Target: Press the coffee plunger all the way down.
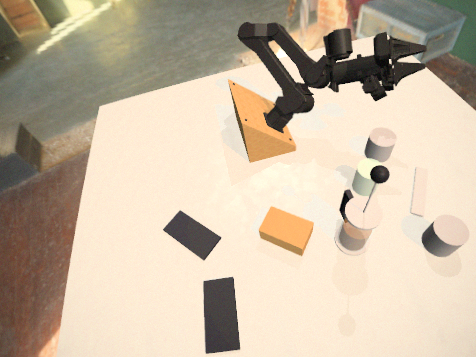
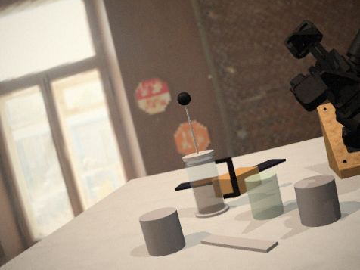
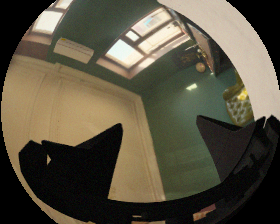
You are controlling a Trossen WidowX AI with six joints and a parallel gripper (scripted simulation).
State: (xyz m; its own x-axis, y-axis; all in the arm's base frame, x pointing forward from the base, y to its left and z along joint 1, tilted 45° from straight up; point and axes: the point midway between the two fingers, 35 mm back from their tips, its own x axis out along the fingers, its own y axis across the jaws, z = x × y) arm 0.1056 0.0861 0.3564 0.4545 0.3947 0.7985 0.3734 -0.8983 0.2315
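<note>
The coffee press is 24 cm ahead of my gripper tip, 24 cm to the right of it and 15 cm below it. Round my gripper tip: pale green cylinder 13 cm ahead, 15 cm to the right, 24 cm below; then orange block 21 cm ahead, 39 cm to the right, 26 cm below.
</note>
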